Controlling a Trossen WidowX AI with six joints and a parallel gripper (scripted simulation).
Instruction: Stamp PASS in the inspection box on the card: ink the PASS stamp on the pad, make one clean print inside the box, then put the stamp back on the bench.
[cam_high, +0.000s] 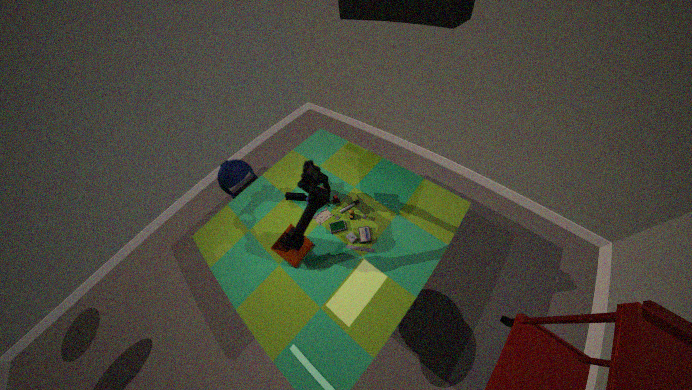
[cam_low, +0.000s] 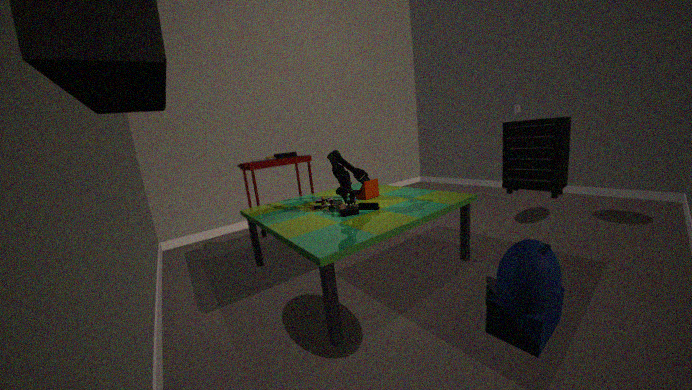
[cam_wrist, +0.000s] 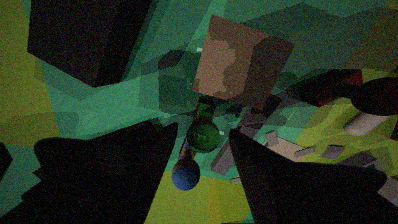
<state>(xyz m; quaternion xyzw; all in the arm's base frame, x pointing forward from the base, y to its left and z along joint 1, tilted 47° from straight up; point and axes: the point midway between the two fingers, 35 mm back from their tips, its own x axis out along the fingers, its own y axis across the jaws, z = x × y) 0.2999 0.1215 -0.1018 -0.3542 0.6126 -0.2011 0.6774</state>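
Now: gripper tip 20 mm above the green stamp. Also, from my gripper tip: blue-knobbed stamp: 50 mm behind, 20 mm below, 10 mm to the left; black block: 110 mm to the left, 70 mm ahead, 20 mm below; brown block: 60 mm ahead, 10 mm to the right, 10 mm below.
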